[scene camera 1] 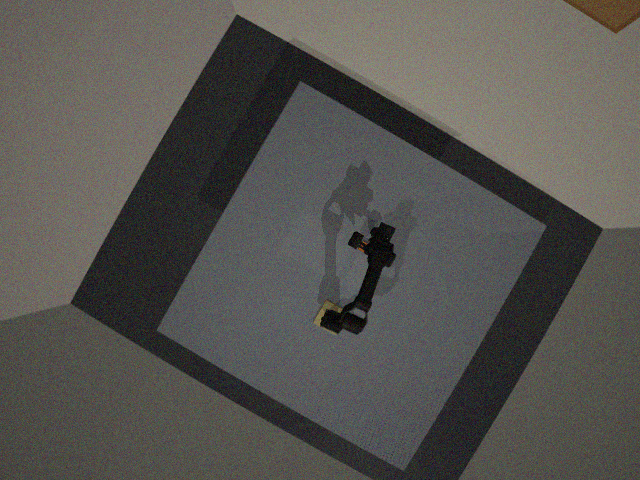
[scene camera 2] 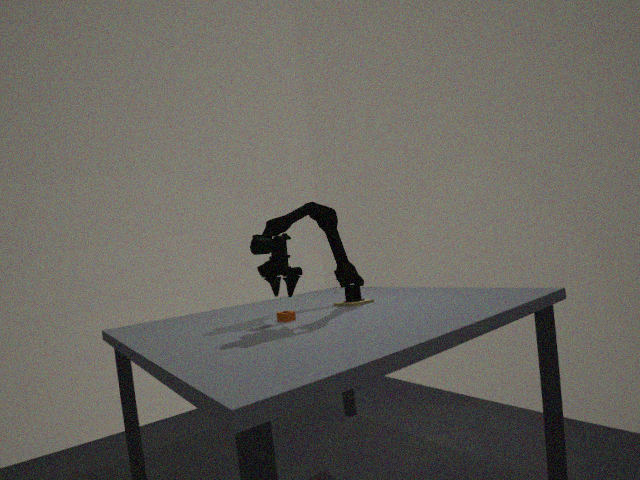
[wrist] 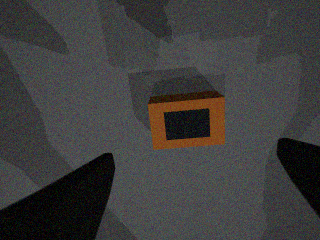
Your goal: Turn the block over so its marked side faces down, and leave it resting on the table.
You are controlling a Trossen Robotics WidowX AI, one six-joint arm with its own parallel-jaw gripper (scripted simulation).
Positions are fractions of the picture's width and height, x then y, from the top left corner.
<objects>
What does the gripper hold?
Nothing.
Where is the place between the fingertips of the gripper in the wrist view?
At 0.60, 0.64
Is the gripper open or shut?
Open.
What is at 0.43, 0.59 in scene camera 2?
The gripper.
</objects>
